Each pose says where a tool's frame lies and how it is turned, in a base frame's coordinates. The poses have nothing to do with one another.
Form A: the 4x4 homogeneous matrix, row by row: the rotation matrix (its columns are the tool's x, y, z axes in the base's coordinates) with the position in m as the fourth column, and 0 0 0 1 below. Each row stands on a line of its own.
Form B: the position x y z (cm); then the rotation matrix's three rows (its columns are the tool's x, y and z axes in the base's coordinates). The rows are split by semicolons. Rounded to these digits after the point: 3 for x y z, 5 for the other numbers.
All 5 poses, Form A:
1:
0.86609 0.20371 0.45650 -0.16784
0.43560 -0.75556 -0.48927 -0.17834
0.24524 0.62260 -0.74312 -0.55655
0 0 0 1
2:
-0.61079 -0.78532 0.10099 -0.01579
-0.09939 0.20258 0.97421 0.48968
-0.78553 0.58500 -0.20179 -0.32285
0 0 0 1
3:
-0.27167 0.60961 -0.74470 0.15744
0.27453 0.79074 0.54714 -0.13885
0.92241 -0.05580 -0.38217 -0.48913
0 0 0 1
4:
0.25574 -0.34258 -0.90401 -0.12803
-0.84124 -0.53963 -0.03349 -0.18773
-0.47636 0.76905 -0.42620 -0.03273
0 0 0 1
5:
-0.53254 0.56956 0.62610 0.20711
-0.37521 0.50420 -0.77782 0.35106
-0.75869 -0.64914 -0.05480 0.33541
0 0 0 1
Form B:
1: -16.784 -17.834 -55.655; 0.86609 0.20371 0.45650; 0.43560 -0.75556 -0.48927; 0.24524 0.62260 -0.74312
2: -1.579 48.968 -32.285; -0.61079 -0.78532 0.10099; -0.09939 0.20258 0.97421; -0.78553 0.58500 -0.20179
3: 15.744 -13.885 -48.913; -0.27167 0.60961 -0.74470; 0.27453 0.79074 0.54714; 0.92241 -0.05580 -0.38217
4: -12.803 -18.773 -3.273; 0.25574 -0.34258 -0.90401; -0.84124 -0.53963 -0.03349; -0.47636 0.76905 -0.42620
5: 20.711 35.106 33.541; -0.53254 0.56956 0.62610; -0.37521 0.50420 -0.77782; -0.75869 -0.64914 -0.05480
